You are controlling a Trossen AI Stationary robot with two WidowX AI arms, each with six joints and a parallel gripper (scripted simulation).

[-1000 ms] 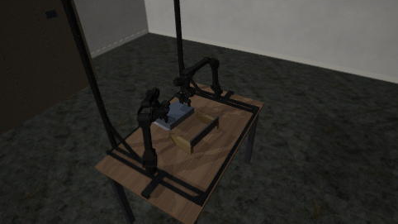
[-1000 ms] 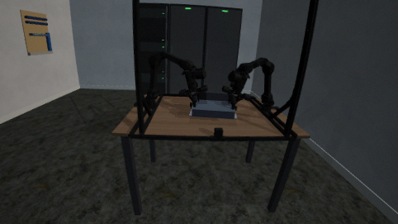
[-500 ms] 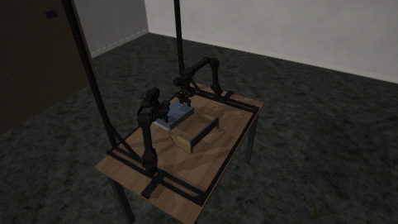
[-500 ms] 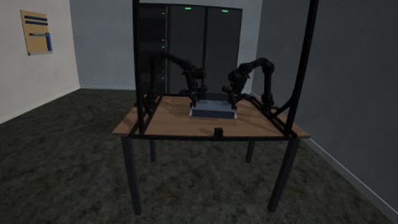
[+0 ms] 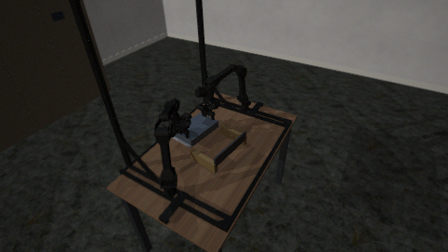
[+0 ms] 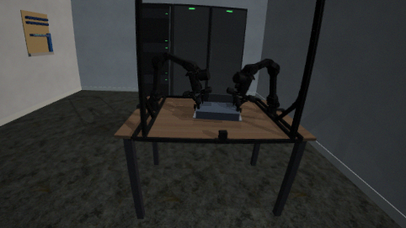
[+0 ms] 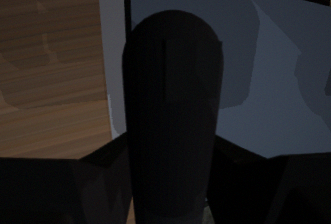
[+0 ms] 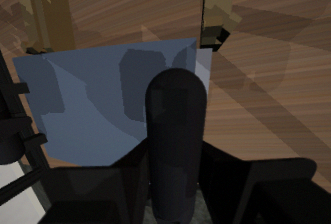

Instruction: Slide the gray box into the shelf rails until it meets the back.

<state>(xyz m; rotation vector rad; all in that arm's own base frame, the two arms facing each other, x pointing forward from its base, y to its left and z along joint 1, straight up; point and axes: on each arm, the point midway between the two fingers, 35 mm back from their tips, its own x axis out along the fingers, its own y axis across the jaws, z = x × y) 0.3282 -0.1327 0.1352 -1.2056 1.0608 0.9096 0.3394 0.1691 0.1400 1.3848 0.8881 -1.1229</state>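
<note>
My left gripper is now 120 mm to the left of the gray box, 40 mm above it and 20 mm past it. The rest, counted from my left hand: dark bar 280 mm ahead, 170 mm to the right, 80 mm below.
The gray box lies 120 mm to the left of my right hand, 50 mm below it and 20 mm ahead of it. Round my right hand: dark bar: 320 mm ahead, 80 mm to the left, 80 mm below.
</note>
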